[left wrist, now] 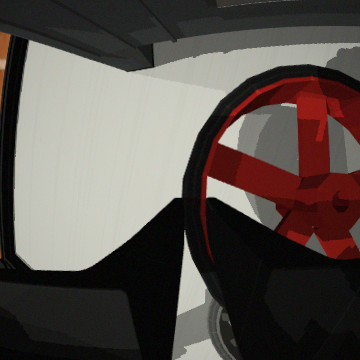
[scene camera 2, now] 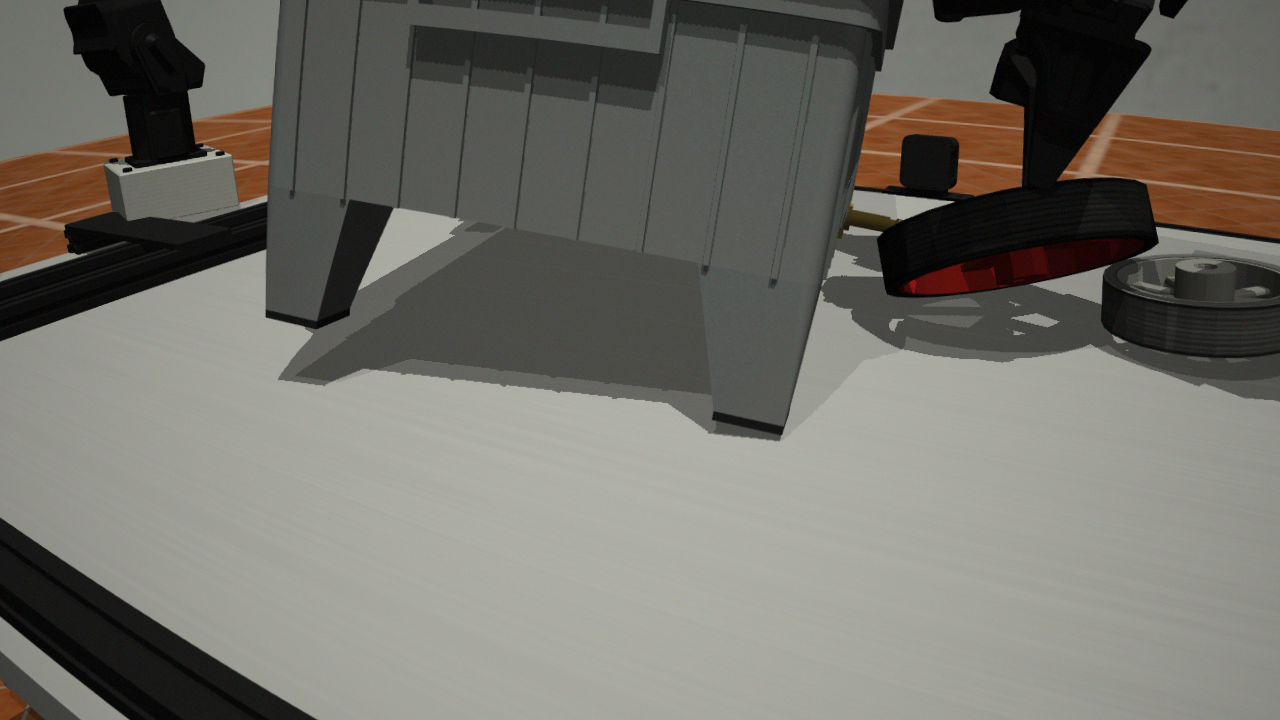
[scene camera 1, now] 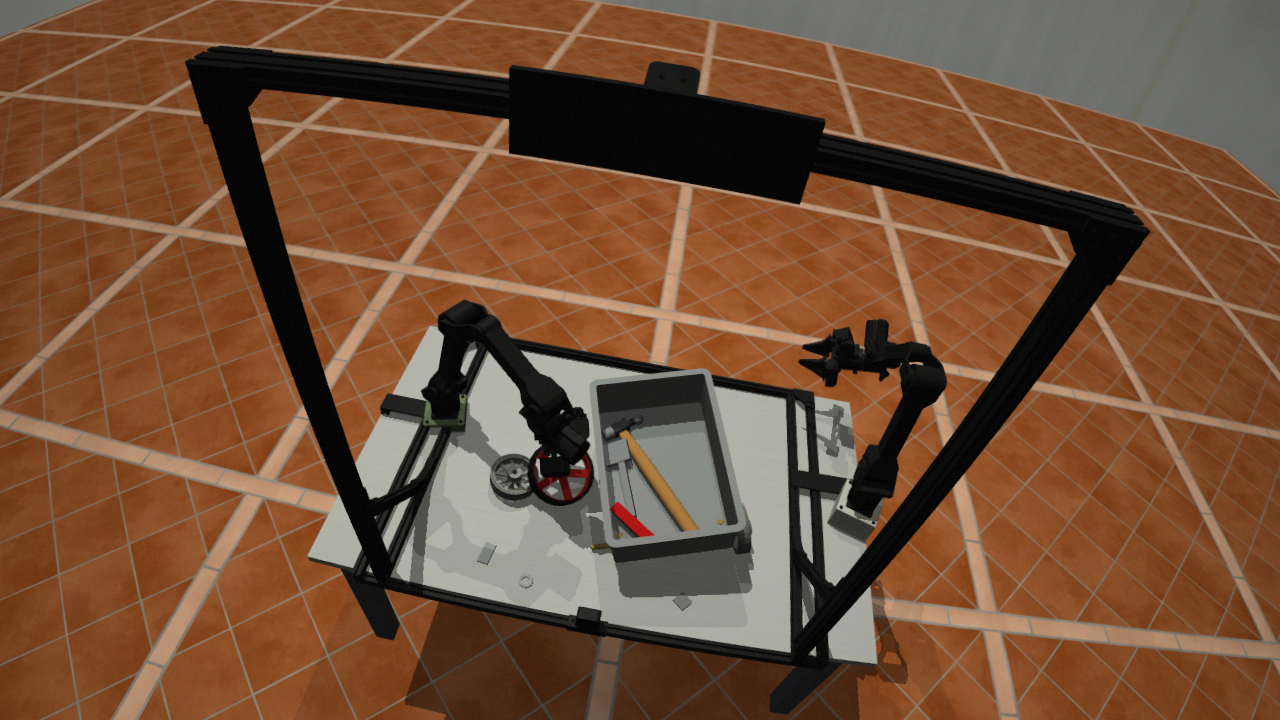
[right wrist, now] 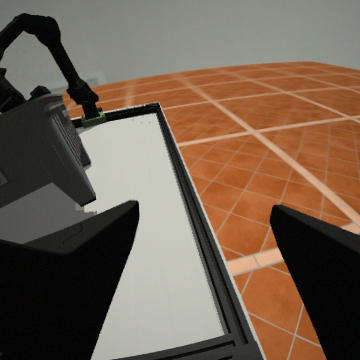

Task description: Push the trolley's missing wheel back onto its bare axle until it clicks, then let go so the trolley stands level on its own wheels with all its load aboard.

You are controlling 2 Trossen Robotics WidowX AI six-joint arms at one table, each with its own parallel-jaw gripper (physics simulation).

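Pixels of known places: left gripper, fingertip midpoint: (left wrist: 193, 206) (scene camera 2: 1035, 192); right gripper, fingertip midpoint: (scene camera 1: 800, 353) (right wrist: 205, 210); left arm's base, link origin: (scene camera 1: 445, 409) (right wrist: 91, 115); right arm's base, link origin: (scene camera 2: 165, 158) (scene camera 1: 861, 502).
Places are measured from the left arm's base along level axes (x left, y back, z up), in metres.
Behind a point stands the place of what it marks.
The trolley, a grey tub (scene camera 1: 680, 543) {y -0.506, x -0.439, z 0.079 m} (scene camera 2: 554, 152) {y -0.481, x -0.057, z 0.089 m} (right wrist: 30, 145) {y -0.621, x -0.107, z 0.134 m}, has legs on one side and a bare brass axle (scene camera 1: 601, 546) {y -0.356, x -0.388, z -0.010 m} (scene camera 2: 870, 218) {y -0.361, x -0.380, z -0.011 m} at its near left corner in scene camera 1. A hammer (scene camera 1: 657, 480) {y -0.487, x -0.270, z 0.060 m} and a red-handled tool (scene camera 1: 631, 520) {y -0.419, x -0.357, z 0.042 m} lie inside. My left gripper (scene camera 2: 1042, 183) {y -0.278, x -0.154, z 0.061 m} (left wrist: 193, 206) {y -0.278, x -0.154, z 0.061 m} is shut on the rim of the red-spoked wheel (scene camera 1: 562, 501) {y -0.278, x -0.278, z 0.003 m} (scene camera 2: 1020, 228) {y -0.285, x -0.141, z 0.046 m} (left wrist: 315, 135) {y -0.314, x -0.210, z 0.013 m}, holding it tilted above the table, apart from the axle. The wheel partly hides the axle's tip in scene camera 2. My right gripper (scene camera 1: 802, 355) {y -0.892, x 0.026, z 0.159 m} (right wrist: 205, 210) {y -0.892, x 0.026, z 0.159 m} is open and empty, far right of the tub.
A grey-spoked wheel (scene camera 1: 512, 476) {y -0.168, x -0.217, z 0.017 m} (scene camera 2: 1190, 317) {y -0.194, x -0.154, z 0.004 m} (left wrist: 215, 325) {y -0.166, x -0.158, z 0.013 m} lies flat beside the held wheel. A small grey plate (scene camera 1: 486, 553) {y -0.110, x -0.385, z -0.025 m}, a ring (scene camera 1: 519, 581) {y -0.179, x -0.453, z -0.025 m} and another plate (scene camera 1: 682, 601) {y -0.515, x -0.521, z -0.025 m} lie toward the near edge. Black rails (scene camera 1: 483, 604) {y -0.107, x -0.497, z -0.034 m} border the table; a black frame (scene camera 1: 295, 331) {y 0.092, x -0.439, z 0.666 m} rises over it.
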